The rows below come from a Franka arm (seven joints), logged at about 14 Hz.
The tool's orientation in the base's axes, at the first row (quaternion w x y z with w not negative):
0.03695 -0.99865 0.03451 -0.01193
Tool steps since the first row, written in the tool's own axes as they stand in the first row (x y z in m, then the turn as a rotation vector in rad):
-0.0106 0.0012 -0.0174 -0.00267 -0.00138 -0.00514
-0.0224 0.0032 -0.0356 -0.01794 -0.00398 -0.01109
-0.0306 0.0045 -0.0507 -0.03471 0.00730 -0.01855
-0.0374 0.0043 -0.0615 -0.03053 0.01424 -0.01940
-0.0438 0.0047 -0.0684 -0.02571 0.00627 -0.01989
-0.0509 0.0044 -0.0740 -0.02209 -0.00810 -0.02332
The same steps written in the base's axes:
-0.0111 -0.0017 0.0170 -0.00270 0.00118 0.00517
-0.0235 -0.0042 0.0348 -0.01791 0.00440 0.01097
-0.0322 -0.0060 0.0496 -0.03560 -0.00619 0.01721
-0.0392 -0.0062 0.0602 -0.03193 -0.01345 0.01763
-0.0458 -0.0066 0.0669 -0.02659 -0.00589 0.01882
-0.0530 -0.0062 0.0724 -0.02210 0.00790 0.02338

